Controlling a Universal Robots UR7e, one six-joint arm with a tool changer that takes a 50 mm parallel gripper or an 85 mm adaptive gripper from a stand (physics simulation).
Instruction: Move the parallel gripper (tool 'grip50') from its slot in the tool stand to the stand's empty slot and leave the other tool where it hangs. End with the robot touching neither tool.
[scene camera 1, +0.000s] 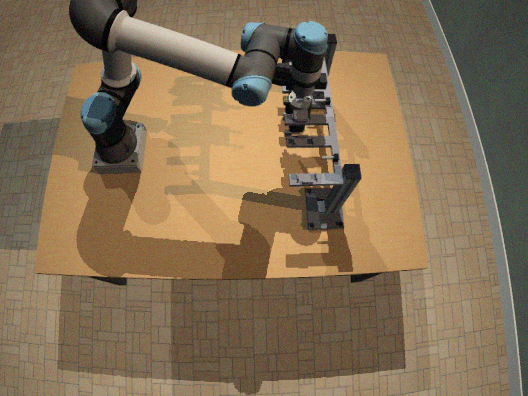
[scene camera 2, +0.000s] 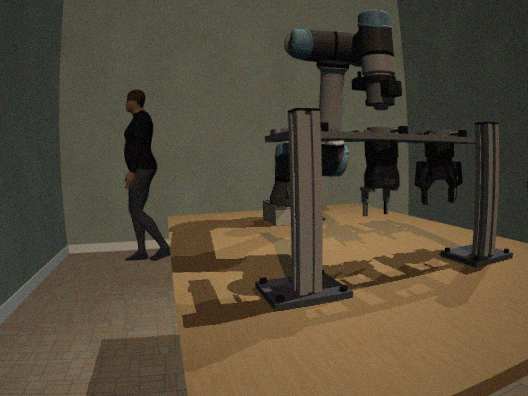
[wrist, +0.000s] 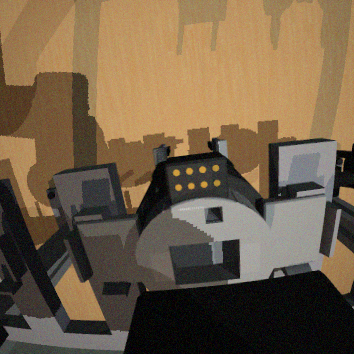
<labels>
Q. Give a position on a 85 mm adaptive gripper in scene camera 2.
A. At 439, 165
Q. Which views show the parallel gripper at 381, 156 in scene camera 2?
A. Scene camera 1, scene camera 2 and the wrist view: all of them.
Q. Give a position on a parallel gripper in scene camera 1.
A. At 300, 106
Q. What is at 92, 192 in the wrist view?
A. A tool stand.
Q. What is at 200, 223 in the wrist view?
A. A parallel gripper.
</labels>
